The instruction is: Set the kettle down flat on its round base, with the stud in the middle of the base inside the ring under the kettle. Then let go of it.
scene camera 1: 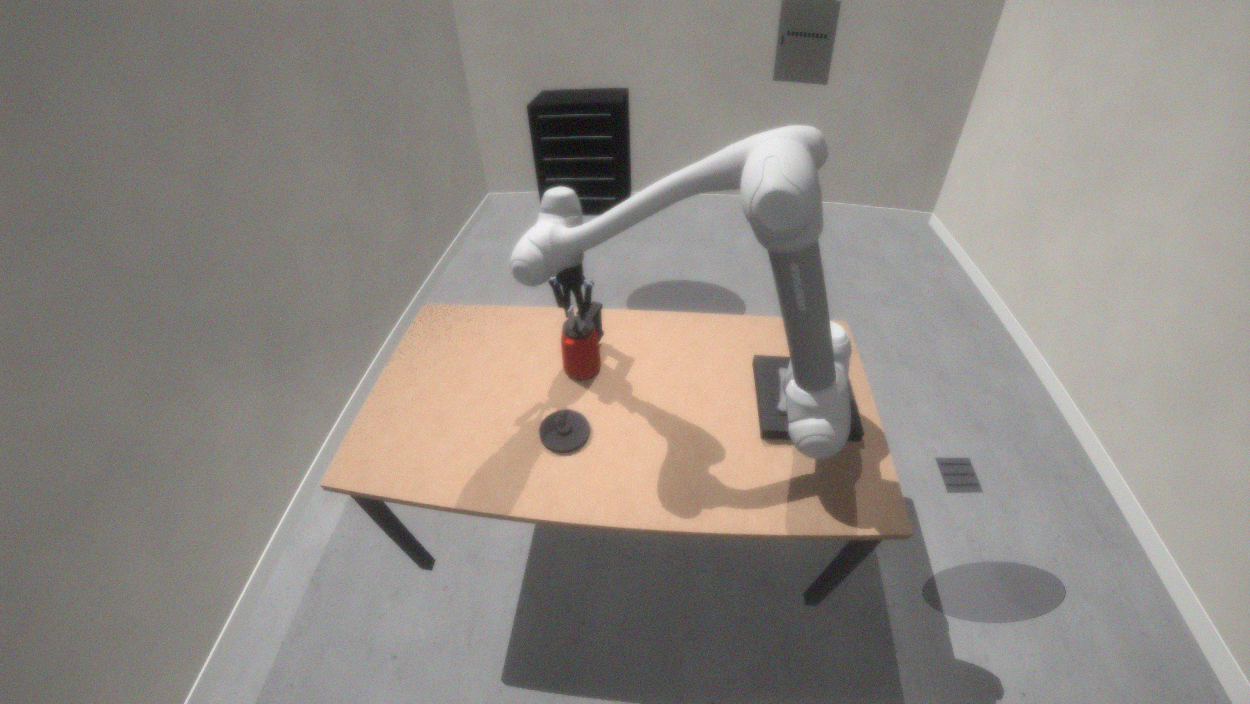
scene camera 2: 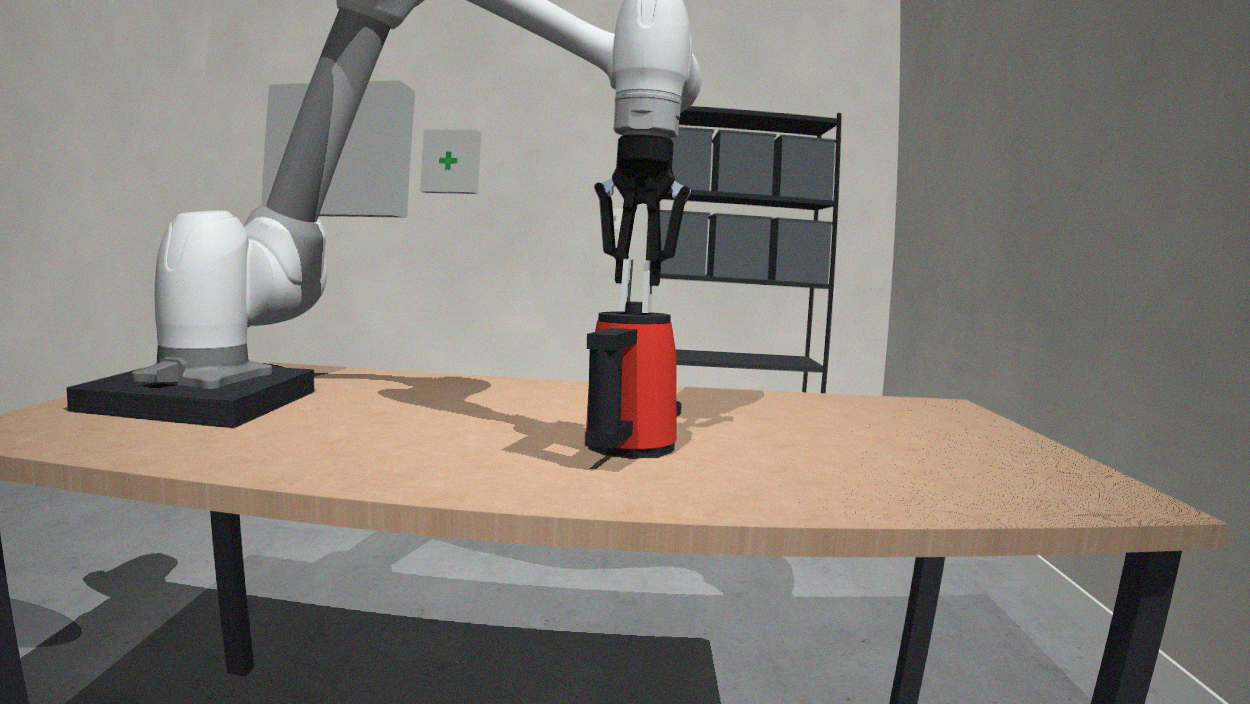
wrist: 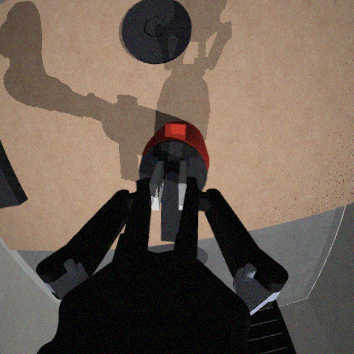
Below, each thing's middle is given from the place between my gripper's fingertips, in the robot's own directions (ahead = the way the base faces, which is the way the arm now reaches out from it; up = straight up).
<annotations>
My hand is 2 cm past the round black base [scene camera 1: 564, 431], 26 cm to the right of it and 17 cm above it. Also, from my hand: red kettle [scene camera 1: 580, 349] (1 cm ahead, 4 cm to the right, 9 cm below).
</annotations>
